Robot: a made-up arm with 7 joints. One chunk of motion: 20 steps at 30 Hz.
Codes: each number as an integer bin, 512 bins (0 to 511) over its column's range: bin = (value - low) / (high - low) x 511, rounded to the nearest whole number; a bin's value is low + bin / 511 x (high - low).
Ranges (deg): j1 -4..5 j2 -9..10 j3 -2..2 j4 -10..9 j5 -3..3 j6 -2..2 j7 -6..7
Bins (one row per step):
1: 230 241 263 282 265 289 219
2: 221 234 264 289 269 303 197
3: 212 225 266 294 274 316 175
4: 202 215 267 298 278 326 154
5: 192 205 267 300 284 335 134
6: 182 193 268 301 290 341 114
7: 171 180 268 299 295 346 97
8: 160 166 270 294 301 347 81
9: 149 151 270 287 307 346 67
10: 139 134 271 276 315 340 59
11: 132 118 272 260 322 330 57
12: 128 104 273 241 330 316 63
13: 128 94 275 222 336 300 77
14: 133 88 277 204 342 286 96
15: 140 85 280 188 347 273 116
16: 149 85 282 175 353 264 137
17: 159 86 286 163 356 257 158
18: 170 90 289 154 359 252 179
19: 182 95 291 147 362 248 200
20: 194 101 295 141 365 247 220
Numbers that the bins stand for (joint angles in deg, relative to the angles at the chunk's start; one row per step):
1: 0.05 -0.04 0.06 0.49 0.11 0.26 -0.43
2: -0.11 -0.30 0.07 0.75 0.16 0.37 -0.99
3: -0.27 -0.63 0.08 0.93 0.22 0.47 -1.55
4: -0.44 -1.01 0.09 1.08 0.26 0.55 -2.08
5: -0.62 -1.38 0.09 1.15 0.33 0.62 -2.59
6: -0.79 -1.82 0.10 1.19 0.41 0.67 -3.10
7: -0.99 -2.31 0.10 1.12 0.46 0.71 -3.53
8: -1.18 -2.83 0.11 0.93 0.53 0.72 -3.94
9: -1.38 -3.39 0.11 0.67 0.60 0.71 -4.30
10: -1.55 -4.02 0.12 0.26 0.70 0.66 -4.50
11: -1.68 -4.61 0.13 -0.33 0.78 0.58 -4.55
12: -1.75 -5.13 0.14 -1.04 0.87 0.47 -4.40
13: -1.75 -5.50 0.15 -1.75 0.95 0.35 -4.04
14: -1.66 -5.73 0.17 -2.41 1.02 0.24 -3.56
15: -1.53 -5.84 0.19 -3.01 1.07 0.14 -3.05
16: -1.38 -5.84 0.21 -3.49 1.14 0.07 -2.51
17: -1.20 -5.80 0.24 -3.94 1.18 0.01 -1.98
18: -1.01 -5.65 0.26 -4.27 1.22 -0.03 -1.45
19: -0.79 -5.47 0.28 -4.53 1.25 -0.06 -0.91
20: -0.58 -5.24 0.31 -4.76 1.29 -0.07 -0.40

